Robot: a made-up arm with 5 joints.
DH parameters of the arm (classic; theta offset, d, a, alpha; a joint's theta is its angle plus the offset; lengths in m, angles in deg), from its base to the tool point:
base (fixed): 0 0.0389 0 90
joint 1: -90 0.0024 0.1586 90
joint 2: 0 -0.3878 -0.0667 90
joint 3: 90 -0.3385 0.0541 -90
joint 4: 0 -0.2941 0.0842 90
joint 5: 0 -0.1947 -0.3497 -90
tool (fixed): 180 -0.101 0 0
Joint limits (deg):
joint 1: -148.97..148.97
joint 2: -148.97..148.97
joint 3: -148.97..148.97
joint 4: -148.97..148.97
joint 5: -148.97..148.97
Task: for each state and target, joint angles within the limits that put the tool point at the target. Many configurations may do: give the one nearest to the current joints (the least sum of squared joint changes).
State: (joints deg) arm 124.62 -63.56 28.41 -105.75 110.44
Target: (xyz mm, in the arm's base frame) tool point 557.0 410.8 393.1
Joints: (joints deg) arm 104.88 -57.66 -3.86 -95.95 83.10
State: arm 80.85 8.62 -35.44 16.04 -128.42
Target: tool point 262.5 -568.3 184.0
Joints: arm 82.48 -2.40 -40.87 9.94 -128.62
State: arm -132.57 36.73 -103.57 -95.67 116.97
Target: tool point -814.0 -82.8 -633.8
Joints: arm -134.00 35.69 -105.95 -87.59 102.42
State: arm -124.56 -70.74 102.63 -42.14 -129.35
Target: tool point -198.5 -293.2 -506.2
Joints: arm -110.04 -43.89 127.21 -75.89 -141.58
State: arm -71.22 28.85 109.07 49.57 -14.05
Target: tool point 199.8 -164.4 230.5
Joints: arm -73.32 38.53 133.50 32.39 13.80
